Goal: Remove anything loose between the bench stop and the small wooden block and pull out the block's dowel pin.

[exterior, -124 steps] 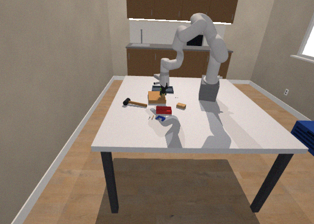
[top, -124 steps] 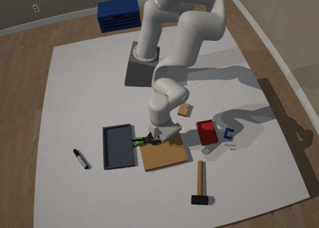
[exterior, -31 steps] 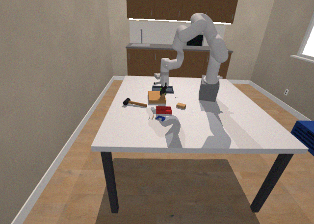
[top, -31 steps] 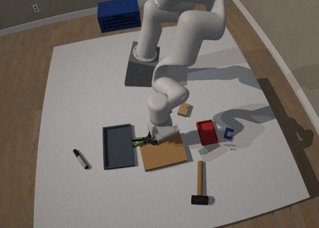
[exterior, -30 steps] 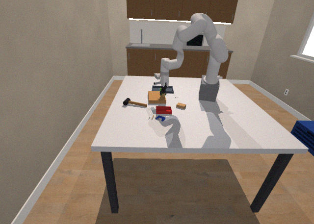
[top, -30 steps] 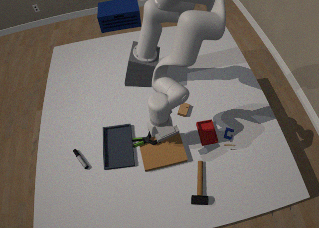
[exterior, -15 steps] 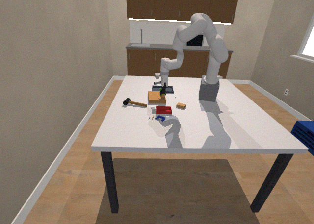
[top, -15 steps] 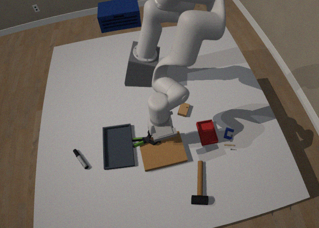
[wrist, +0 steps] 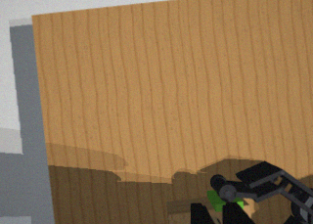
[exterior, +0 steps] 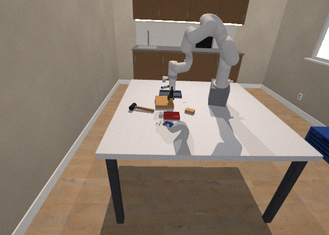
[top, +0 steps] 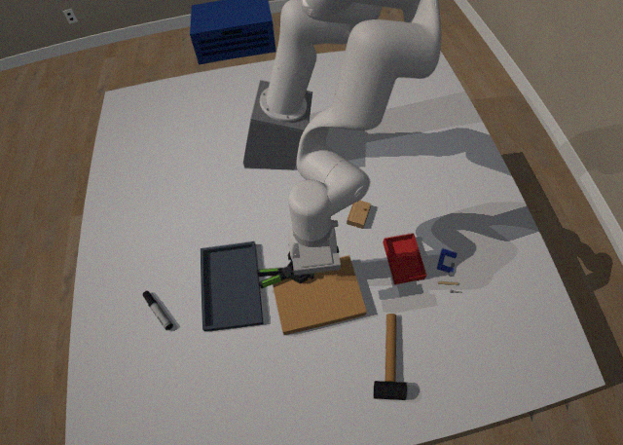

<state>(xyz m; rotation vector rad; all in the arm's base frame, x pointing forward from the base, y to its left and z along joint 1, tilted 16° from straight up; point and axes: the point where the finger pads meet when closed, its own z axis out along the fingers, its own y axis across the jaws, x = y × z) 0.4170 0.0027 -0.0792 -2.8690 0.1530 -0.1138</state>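
Now: hand 20 mm above the dowel pin. The rest, counted from my hand: red box 230 mm to the left, 70 mm below, 20 mm ahead; grey tray 210 mm to the right, 70 mm below, 20 mm behind; small wooden block 40 mm below.
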